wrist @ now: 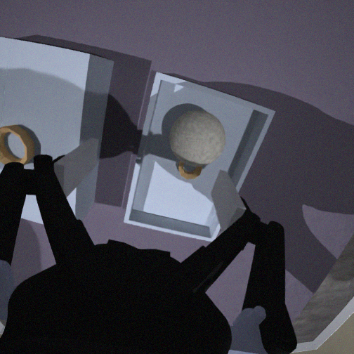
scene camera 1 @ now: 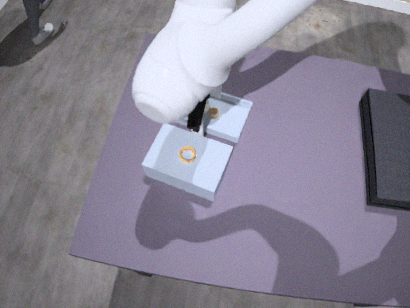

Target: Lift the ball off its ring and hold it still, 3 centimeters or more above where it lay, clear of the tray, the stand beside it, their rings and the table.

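Places are measured from the arm's base along level axes (x left, y ahead, z down), in millimetres.
Pixels of known places: gripper, between the fingertips: (scene camera 1: 206,114).
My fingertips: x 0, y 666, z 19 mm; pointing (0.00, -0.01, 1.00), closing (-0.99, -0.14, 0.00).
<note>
Behind a point stands the place of what it marks.
The pale, rough ball (wrist: 197,137) sits inside the light blue tray (scene camera 1: 225,136) {x 35, y 606, z 53 mm} (wrist: 170,231). In the wrist view it covers part of the tray's orange ring (scene camera 1: 218,113) {x -36, y 640, z 54 mm} (wrist: 190,175); whether they touch I cannot tell. In the scene view the gripper and arm mostly or fully hide the ball. The stand (scene camera 1: 215,170) {x 164, y 608, z 0 mm} (wrist: 45,90), a light blue block beside the tray, bears another orange ring (scene camera 1: 180,154) {x 146, y 699, z -9 mm} (wrist: 28,145). My gripper (scene camera 1: 197,131) (wrist: 157,167) is open and empty. In the wrist view one finger overlaps the stand's side and the other the tray's near right wall, with the ball beyond the fingertips.
A dark, flat, box-like object (scene camera 1: 390,150) {x 3, y 154, z 1 mm} lies at the right of the purple table (scene camera 1: 300,150) {x 22, y 393, z 67 mm} (wrist: 200,40). A narrow gap separates the tray from the stand. The tray has raised walls. The table's left edge runs beside both, with grey floor past it.
</note>
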